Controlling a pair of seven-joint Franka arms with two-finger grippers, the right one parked.
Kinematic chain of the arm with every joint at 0, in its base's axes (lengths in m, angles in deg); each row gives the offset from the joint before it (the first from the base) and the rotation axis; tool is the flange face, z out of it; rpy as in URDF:
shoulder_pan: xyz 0 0 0.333 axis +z
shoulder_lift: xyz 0 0 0 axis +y
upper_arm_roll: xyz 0 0 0.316 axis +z
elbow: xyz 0.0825 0 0 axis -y
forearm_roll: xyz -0.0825 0 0.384 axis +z
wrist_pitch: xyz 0 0 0 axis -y
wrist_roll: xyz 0.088 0 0 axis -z
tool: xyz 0 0 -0.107 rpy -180 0 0
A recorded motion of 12 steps. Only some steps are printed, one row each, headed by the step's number.
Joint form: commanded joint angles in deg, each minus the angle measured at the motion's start. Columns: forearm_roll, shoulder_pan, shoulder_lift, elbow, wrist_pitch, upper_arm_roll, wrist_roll.
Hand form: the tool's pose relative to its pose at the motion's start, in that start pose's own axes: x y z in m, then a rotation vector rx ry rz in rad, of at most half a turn. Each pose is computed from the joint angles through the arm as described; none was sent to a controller.
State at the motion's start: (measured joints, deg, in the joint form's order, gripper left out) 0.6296 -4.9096 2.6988 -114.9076 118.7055 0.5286 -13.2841
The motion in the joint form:
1: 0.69 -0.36 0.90 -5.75 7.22 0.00 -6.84
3: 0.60 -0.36 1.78 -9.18 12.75 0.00 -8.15
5: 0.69 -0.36 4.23 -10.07 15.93 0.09 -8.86
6: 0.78 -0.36 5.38 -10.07 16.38 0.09 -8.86
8: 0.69 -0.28 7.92 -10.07 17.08 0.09 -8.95
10: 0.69 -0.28 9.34 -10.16 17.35 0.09 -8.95
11: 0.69 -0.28 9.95 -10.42 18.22 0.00 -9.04
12: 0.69 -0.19 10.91 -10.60 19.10 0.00 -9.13
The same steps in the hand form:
1: -0.0102 0.0014 0.0436 0.0058 0.0123 -0.1050
3: -0.0159 0.0007 0.0700 -0.0028 0.0320 -0.1274
5: -0.0143 0.0006 0.0954 -0.0013 0.0296 -0.1393
6: -0.0137 0.0009 0.1058 0.0035 0.0183 -0.1379
8: -0.0135 0.0004 0.1293 0.0122 -0.0127 -0.1413
10: -0.0146 0.0003 0.1433 0.0188 -0.0333 -0.1409
11: -0.0153 0.0011 0.1497 0.0184 -0.0334 -0.1406
12: -0.0156 0.0003 0.1589 0.0196 -0.0378 -0.1435

